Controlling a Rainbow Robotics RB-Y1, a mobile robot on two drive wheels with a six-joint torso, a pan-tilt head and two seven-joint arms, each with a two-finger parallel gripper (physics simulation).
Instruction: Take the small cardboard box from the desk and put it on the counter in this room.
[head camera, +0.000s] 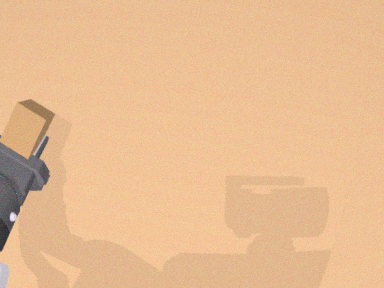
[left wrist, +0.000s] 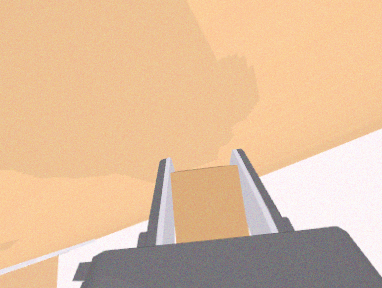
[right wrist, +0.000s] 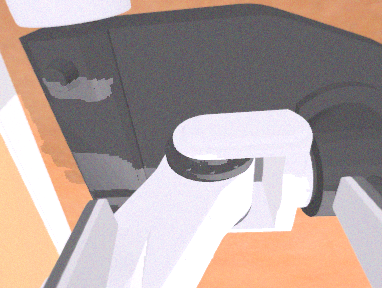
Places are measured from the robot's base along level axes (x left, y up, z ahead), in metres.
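Pixels of known places: left gripper, fingertip midpoint: (left wrist: 201, 160); right gripper, fingertip midpoint: (right wrist: 221, 202).
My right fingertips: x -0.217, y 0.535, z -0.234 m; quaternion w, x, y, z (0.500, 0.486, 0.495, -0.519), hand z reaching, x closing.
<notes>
Behind a point stands the place of what it marks.
The small cardboard box (head camera: 24, 129) @[x 0.210, y 1.383, z 0.223 m] (left wrist: 210, 205) @[x 0.241, y 1.347, z 0.279 m] is a tan block at the left edge of the head camera view and at the lower middle of the left wrist view. My left gripper (left wrist: 201, 160) @[x 0.239, y 1.356, z 0.314 m] is shut on it, with one finger on each side. The box is held up in front of a tan wall. My right gripper (right wrist: 221, 202) @[x -0.217, y 0.536, z -0.234 m] is open, its fingers wide apart at the lower left and lower right of the right wrist view. The desk and the counter do not show in these views.
A tan wall (head camera: 200, 90) @[x -0.025, y 1.430, z 0.289 m] (left wrist: 320, 60) @[x 0.324, y 1.328, z 0.332 m] fills the head camera view behind the box, with the robot's shadow on it. The right wrist view shows the robot's dark base (right wrist: 200, 65) @[x -0.154, y 0.169, z -0.220 m], the orange floor (right wrist: 260, 260) @[x 0.769, y 0.001, z -0.413 m] and a white baseboard (right wrist: 35, 175) @[x 0.178, y 0.056, z 0.301 m] at the left.
</notes>
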